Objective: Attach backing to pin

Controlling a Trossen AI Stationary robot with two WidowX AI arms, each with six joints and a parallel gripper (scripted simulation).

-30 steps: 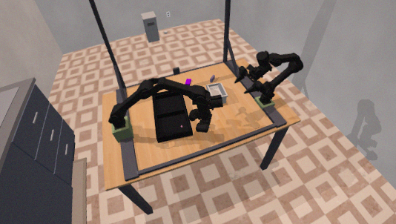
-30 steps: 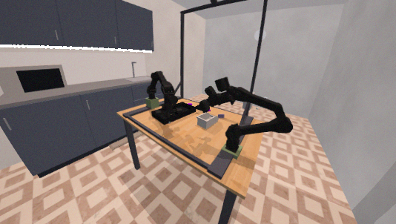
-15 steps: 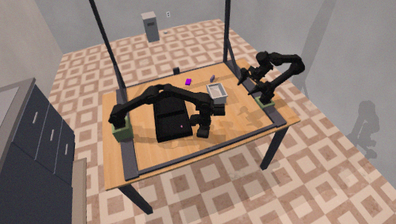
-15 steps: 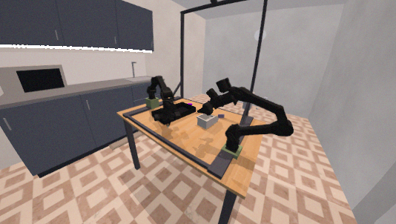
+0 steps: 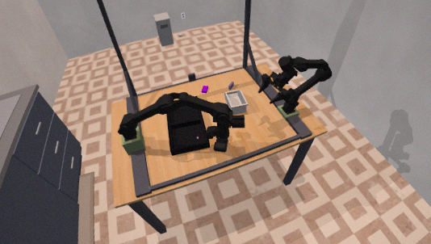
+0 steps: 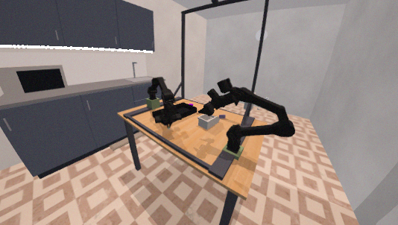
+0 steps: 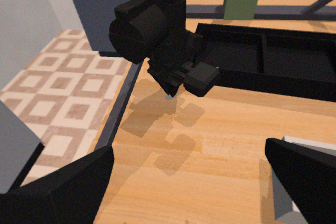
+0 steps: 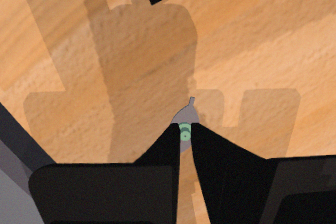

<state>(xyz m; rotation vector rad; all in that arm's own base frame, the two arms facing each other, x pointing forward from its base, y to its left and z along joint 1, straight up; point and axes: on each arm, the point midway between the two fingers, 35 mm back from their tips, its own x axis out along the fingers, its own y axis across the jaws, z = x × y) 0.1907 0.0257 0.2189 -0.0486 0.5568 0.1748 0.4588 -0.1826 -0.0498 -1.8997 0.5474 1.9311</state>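
Right now the silver leaf-shaped pin is 80 mm ahead of my left hand, 280 mm to the right of it and 220 mm below it. Round my left hand: black two-compartment tray: 110 mm behind, 440 mm to the right, 220 mm below; grey bin: 210 mm behind, 110 mm to the right, 200 mm below.
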